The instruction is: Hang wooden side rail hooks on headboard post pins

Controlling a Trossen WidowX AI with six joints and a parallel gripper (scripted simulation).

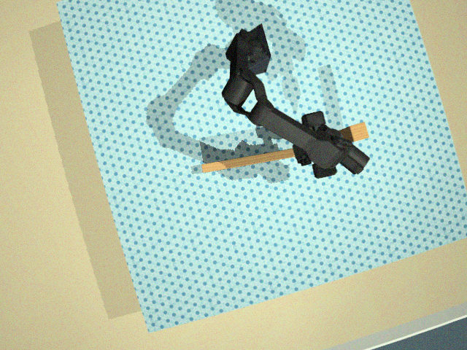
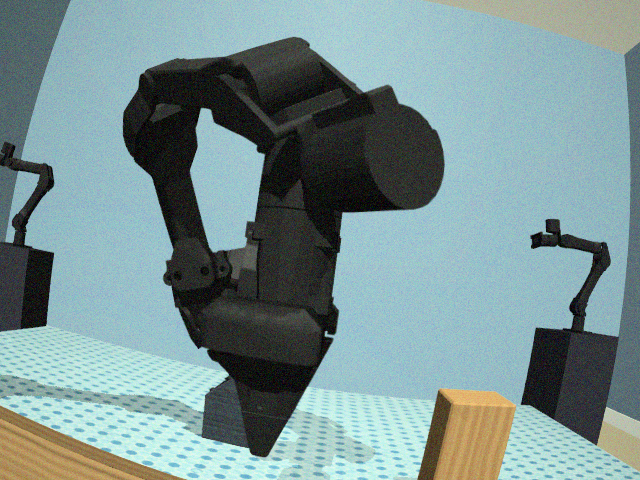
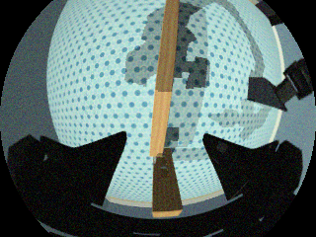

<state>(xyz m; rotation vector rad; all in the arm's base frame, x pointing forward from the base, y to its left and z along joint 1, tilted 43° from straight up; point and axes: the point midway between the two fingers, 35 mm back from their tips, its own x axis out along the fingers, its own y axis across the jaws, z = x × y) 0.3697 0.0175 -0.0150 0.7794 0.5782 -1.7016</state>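
Right now the headboard post is 2 cm ahead of my gripper tip, 14 cm to the left of it and 5 cm below it.
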